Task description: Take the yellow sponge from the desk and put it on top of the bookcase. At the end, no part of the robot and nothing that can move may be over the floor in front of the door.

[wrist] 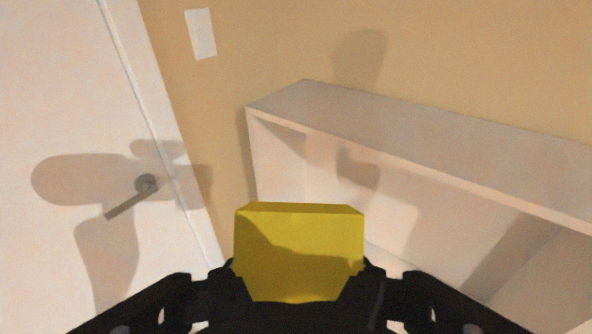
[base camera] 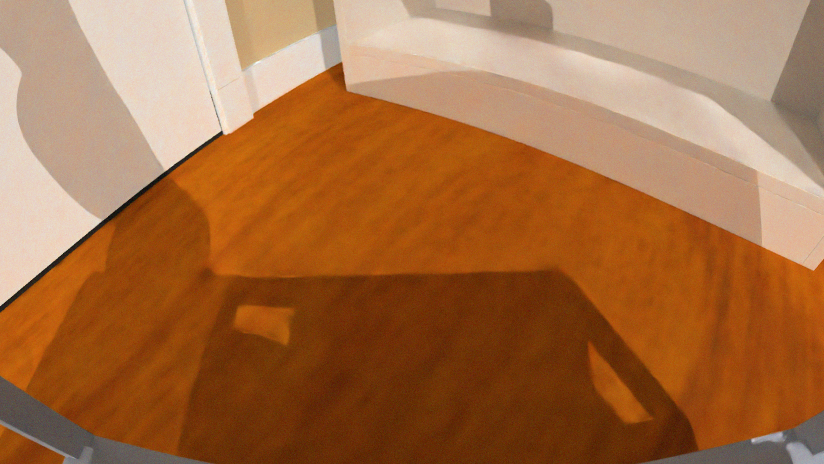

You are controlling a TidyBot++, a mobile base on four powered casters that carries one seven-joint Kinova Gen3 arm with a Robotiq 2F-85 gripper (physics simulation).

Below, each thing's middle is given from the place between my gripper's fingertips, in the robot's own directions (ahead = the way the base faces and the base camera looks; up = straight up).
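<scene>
I find the yellow sponge (wrist: 287, 252) 20 mm behind my hand, and it is 10 mm above it.
</scene>
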